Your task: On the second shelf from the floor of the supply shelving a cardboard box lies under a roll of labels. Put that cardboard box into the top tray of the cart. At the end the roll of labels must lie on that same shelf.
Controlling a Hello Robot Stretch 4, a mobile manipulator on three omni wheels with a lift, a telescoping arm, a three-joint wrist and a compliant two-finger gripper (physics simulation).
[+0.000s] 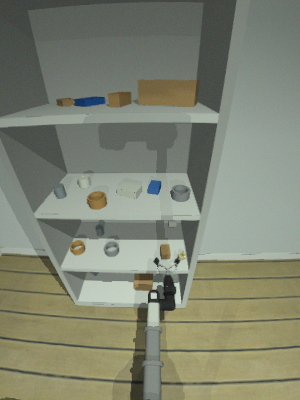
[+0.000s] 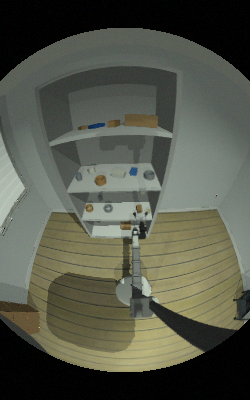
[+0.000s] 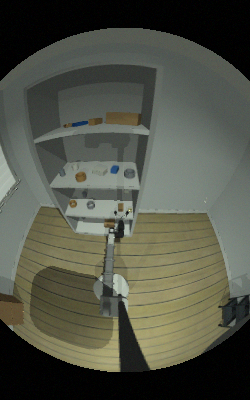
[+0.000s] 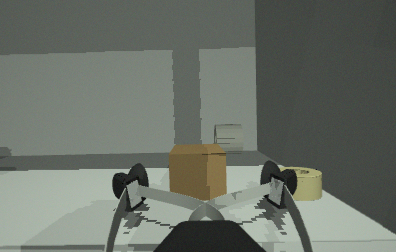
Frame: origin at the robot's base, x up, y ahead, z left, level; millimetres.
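Seen in the pictures: gripper, fingertip midpoint: (image 1: 166, 258) (image 2: 139, 211) (image 3: 120, 210) (image 4: 204, 177).
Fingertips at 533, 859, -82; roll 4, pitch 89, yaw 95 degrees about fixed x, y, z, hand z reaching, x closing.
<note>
A point is followed by its place in that frame, as x, y, z.
The brown cardboard box (image 1: 165, 251) {555, 895, -73} (image 2: 139, 207) {555, 905, -80} (image 3: 120, 206) {555, 898, -75} (image 4: 197, 172) {535, 868, -75} stands on the second shelf from the floor (image 1: 136, 255) {506, 896, 124} (image 4: 30, 190) {505, 915, 141}, near its right end; nothing rests on its top. A pale roll (image 1: 172, 224) {554, 1164, -137} (image 4: 228, 137) {547, 1160, -135}, apparently the roll of labels, lies on its side farther back, behind the box and a little to its right. My gripper (image 1: 167, 263) {533, 859, -82} (image 2: 140, 215) {533, 859, -82} (image 3: 121, 213) {533, 859, -82} (image 4: 204, 177) {533, 859, -82} is open and empty at that shelf's front, with the box beyond and between its fingertips. The dark cart (image 3: 229, 315) stands at the far right; its top tray is unclear.
A yellow tape roll (image 1: 182, 256) {529, 868, -186} (image 4: 306, 184) {522, 862, -186} stands right of the box, behind the right fingertip. The shelving's right side panel (image 1: 206, 200) {1050, 784, -235} is close beyond it. A grey ring (image 1: 111, 249) {555, 883, 288} and an orange ring (image 1: 77, 247) {557, 888, 525} lie farther left. Another box (image 1: 143, 282) {148, 905, 86} lies on the bottom shelf.
</note>
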